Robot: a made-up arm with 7 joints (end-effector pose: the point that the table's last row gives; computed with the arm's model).
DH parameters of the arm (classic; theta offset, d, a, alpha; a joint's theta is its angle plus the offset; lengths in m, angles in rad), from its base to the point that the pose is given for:
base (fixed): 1.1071 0 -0.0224 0
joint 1: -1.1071 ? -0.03 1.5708
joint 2: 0 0.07 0 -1.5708
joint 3: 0 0.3 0.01 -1.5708
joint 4: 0 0.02 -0.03 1.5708
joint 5: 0 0.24 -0.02 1.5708
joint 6: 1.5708 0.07 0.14 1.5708
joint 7: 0 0 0.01 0
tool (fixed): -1.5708 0 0 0
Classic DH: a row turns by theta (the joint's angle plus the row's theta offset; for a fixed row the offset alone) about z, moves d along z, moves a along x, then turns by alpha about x.
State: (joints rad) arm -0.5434 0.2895 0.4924 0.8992 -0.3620 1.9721 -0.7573
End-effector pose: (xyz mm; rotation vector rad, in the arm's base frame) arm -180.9 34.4 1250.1 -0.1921 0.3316 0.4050
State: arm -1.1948 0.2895 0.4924 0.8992 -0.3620 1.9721 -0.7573
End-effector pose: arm -112.9 126.9 1250.1 -0.0756 0.3739 -0.2385
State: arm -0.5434 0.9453 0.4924 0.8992 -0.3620 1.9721 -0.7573
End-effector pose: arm -442.4 192.3 1047.9 -0.6225 -0.1568 0.2774
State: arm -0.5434 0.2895 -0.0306 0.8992 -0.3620 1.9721 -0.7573
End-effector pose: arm -178.2 17.4 1253.4 0.0042 0.2653 -0.0770
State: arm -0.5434 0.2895 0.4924 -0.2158 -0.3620 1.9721 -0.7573
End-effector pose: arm -392.4 22.9 1059.6 -0.4812 -0.7566 0.3805
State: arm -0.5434 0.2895 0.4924 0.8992 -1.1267 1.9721 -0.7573
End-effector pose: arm -138.1 144.4 1208.1 -0.5350 0.4113 -0.2830
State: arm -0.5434 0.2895 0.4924 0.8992 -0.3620 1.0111 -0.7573
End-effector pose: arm -91.1 38.3 1352.3 0.3718 1.0971 0.1954
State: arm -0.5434 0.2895 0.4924 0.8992 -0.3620 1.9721 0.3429
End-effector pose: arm -186.4 26.3 1253.9 0.0105 0.4187 1.4905
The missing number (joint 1, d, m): 0.7
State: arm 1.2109 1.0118 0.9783 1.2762 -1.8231 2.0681 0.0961
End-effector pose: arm -305.0 -348.1 858.7 -1.3491 -0.7309 1.2727
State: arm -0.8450 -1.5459 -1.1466 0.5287 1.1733 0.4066 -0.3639
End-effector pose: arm 171.7 -654.8 704.6 2.7896 0.8734 -0.0394
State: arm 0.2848 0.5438 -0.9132 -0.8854 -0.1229 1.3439 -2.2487
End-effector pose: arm -422.2 33.2 869.4 0.5821 -1.0377 -1.4029
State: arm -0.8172 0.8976 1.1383 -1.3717 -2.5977 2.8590 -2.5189
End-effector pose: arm -342.4 157.8 784.0 -1.4491 1.0954 2.0262
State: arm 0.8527 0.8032 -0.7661 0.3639 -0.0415 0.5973 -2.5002
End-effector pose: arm -272.5 -487.3 1154.4 0.0479 0.8736 -0.4750
